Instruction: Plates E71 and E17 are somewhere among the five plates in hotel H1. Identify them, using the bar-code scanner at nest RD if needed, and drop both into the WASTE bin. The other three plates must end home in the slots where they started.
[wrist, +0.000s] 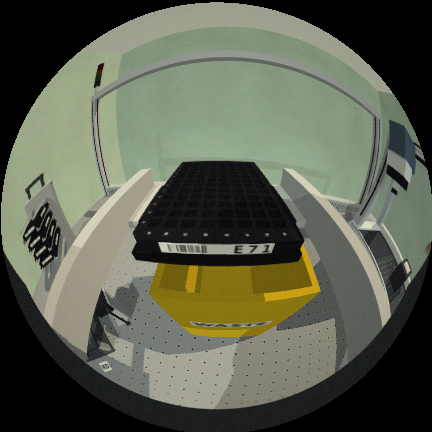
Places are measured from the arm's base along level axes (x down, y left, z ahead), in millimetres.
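Where they show: gripper, fingertip midpoint: (216, 176).
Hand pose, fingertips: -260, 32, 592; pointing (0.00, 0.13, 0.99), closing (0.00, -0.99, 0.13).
Observation:
After its pixels a point has its place, as x, y, z.
A black plate (218, 200) @[-255, 28, 566] with a bar-code label reading E71 is held level between the two fingers of my gripper (216, 176) @[-259, 32, 592], which is shut on it. The yellow WASTE bin (230, 307) @[-202, 15, 523] stands below the plate, and its open top shows partly under the plate's near edge. The plate hides the far part of the bin. Hotel H1 (64, 210) @[-173, 490, 632] stands at the left with several black plates (42, 234) @[-201, 390, 517] in it; their labels are not readable. Part of the scanner nest RD (102, 327) @[-14, 260, 449] shows at the lower left, with its RD label on the deck.
A perforated deck (192, 372) @[-13, 53, 434] lies below. A grey frame (225, 56) @[-582, 55, 1006] rises behind, with a signal light (99, 75) @[-748, 686, 1020] at its left. A blue and white device (401, 152) on a stand and a dark tray-like unit (382, 255) are at the right.

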